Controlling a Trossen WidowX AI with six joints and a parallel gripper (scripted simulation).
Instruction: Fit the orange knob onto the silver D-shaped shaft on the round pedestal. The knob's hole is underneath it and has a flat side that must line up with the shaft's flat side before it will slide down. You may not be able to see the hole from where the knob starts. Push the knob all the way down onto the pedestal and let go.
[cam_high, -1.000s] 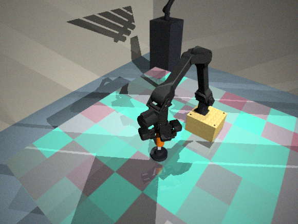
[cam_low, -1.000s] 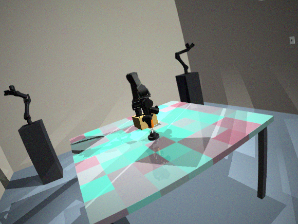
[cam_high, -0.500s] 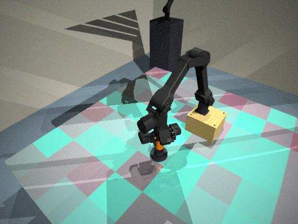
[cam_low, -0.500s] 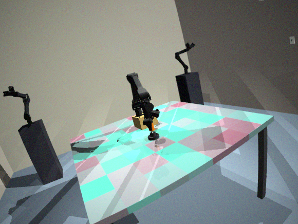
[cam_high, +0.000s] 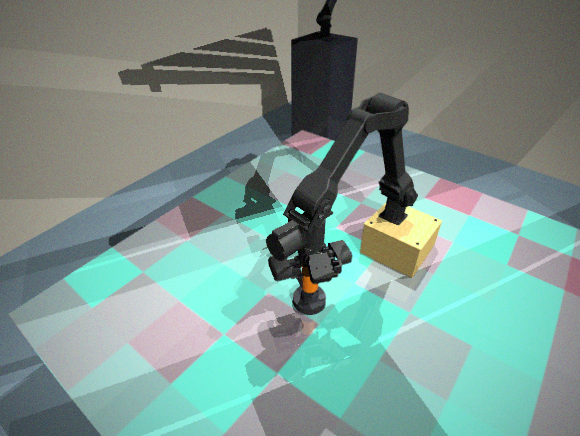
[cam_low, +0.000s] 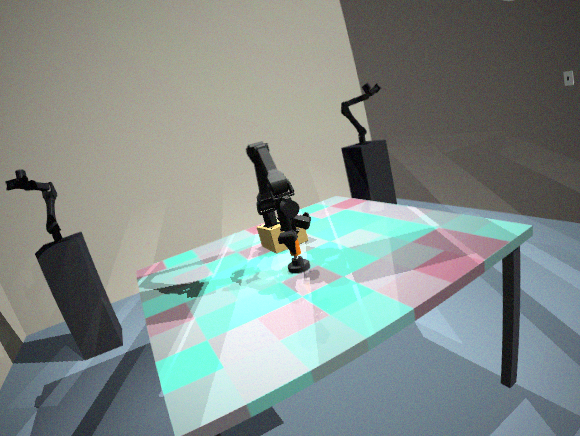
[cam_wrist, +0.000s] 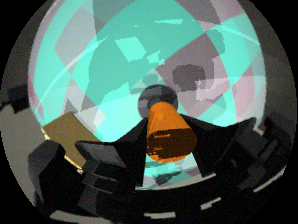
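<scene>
My gripper tip is now 30 mm below the orange knob. Also, from my gripper tip: dark round pedestal (40 mm below).
</scene>
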